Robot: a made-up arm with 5 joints.
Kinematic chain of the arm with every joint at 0, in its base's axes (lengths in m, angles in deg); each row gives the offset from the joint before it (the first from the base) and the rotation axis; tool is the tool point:
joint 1: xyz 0 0 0.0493 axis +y
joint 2: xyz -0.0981 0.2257 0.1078 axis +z
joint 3: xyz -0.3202 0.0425 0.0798 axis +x
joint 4: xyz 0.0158 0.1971 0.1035 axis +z
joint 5: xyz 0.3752 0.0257 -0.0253 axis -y
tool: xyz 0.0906 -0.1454 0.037
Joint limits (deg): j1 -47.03..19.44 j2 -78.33..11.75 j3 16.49..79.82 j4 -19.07..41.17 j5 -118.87..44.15
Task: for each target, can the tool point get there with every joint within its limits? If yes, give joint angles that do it. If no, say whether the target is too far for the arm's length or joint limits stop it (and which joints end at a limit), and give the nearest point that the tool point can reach.
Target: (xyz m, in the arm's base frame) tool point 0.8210 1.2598 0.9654
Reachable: no: too far | nearest point 0.2394 0.5634 0.4657 | short by 1.036 m
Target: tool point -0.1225 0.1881 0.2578
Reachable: yes | joints -39.81 -19.63 36.16 -9.08 -32.99
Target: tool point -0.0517 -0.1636 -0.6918
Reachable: no: joint limits stop it (at a limit: joint 1, joint 2, joint 3, joint 4) | nearest point -0.2351 0.1224 0.0162 | short by 0.785 m
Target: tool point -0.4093 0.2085 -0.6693
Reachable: no: joint limits stop it (at a limit: joint 1, joint 2, joint 3, joint 4, joint 5) | nearest point -0.2701 0.1519 0.0038 | short by 0.690 m
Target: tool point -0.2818 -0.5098 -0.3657
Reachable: no: joint limits stop it (at a limit: joint 1, joint 3, joint 4) | nearest point -0.2272 0.1038 0.0368 | short by 0.736 m
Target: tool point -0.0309 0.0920 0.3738
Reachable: yes | joints -4.91 -30.61 73.92 3.21 19.40
